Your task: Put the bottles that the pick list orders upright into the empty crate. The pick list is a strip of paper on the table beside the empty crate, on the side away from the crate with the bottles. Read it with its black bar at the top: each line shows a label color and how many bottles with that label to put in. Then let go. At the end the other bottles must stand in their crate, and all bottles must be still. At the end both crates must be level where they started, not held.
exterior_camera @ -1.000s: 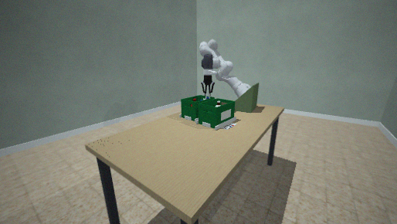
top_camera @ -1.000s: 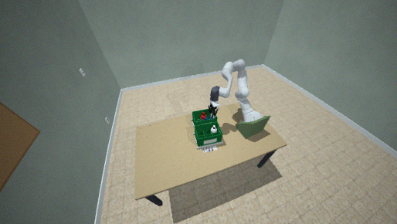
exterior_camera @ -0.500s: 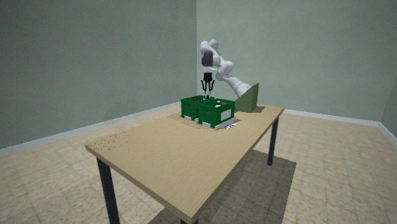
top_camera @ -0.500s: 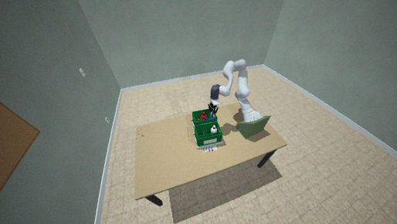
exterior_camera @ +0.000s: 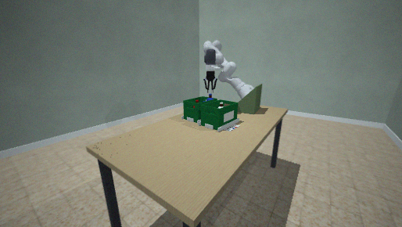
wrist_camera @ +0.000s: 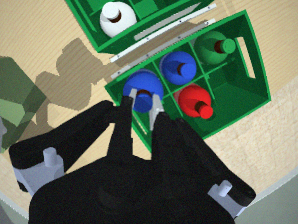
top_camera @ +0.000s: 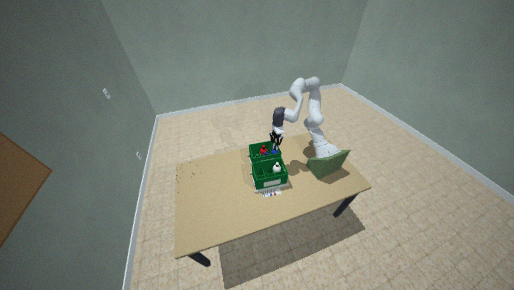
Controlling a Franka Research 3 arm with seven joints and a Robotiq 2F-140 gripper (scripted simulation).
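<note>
The blue-capped bottle is 8 cm below my hand. Round my hand: red-labelled bottle: 14 cm below, 9 cm to the right, 8 cm ahead; white-capped bottle: 15 cm to the left, 14 cm below, 3 cm ahead; green-capped bottle: 17 cm ahead, 14 cm below.
</note>
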